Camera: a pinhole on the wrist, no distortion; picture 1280 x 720 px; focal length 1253.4 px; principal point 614.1 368.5 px. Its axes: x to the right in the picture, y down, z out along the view. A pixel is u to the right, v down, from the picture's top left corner.
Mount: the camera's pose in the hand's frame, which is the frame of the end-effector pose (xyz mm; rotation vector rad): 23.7 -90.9 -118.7 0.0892 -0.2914 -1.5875
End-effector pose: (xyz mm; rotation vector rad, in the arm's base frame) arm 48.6 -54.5 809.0 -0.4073 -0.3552 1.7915
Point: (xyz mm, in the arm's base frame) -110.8 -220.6 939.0
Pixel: 47 88
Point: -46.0 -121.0 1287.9
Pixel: 828 447
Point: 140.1 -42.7 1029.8
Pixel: 1201 440
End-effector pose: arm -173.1 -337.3 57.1 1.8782 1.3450 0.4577
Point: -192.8 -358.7 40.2
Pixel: 160 209
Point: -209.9 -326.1 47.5
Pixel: 83 334
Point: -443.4 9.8 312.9
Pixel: behind the camera
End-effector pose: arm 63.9 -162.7 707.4 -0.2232 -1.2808 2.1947
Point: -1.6 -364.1 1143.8
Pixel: 1229 645
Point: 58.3 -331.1 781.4
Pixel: 401 237
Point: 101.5 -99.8 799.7
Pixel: 1092 615
